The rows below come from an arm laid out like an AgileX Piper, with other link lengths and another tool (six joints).
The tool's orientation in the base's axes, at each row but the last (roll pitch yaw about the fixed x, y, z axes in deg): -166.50, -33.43, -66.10; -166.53, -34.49, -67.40; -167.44, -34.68, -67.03; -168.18, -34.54, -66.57
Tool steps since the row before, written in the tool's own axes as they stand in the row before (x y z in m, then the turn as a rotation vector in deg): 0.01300, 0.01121, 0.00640, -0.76, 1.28, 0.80; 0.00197, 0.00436, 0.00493, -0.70, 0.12, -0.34; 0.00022, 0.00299, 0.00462, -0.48, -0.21, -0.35; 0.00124, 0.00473, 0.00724, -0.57, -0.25, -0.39
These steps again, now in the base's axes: -0.00223, -0.01818, -0.00022, -0.98, -0.39, -1.32; -0.00097, -0.00572, -0.00367, -0.47, 0.62, -0.15; -0.00055, -0.00362, -0.00412, -0.12, 0.62, 0.05; -0.00067, -0.00638, -0.00593, -0.13, 0.72, 0.03
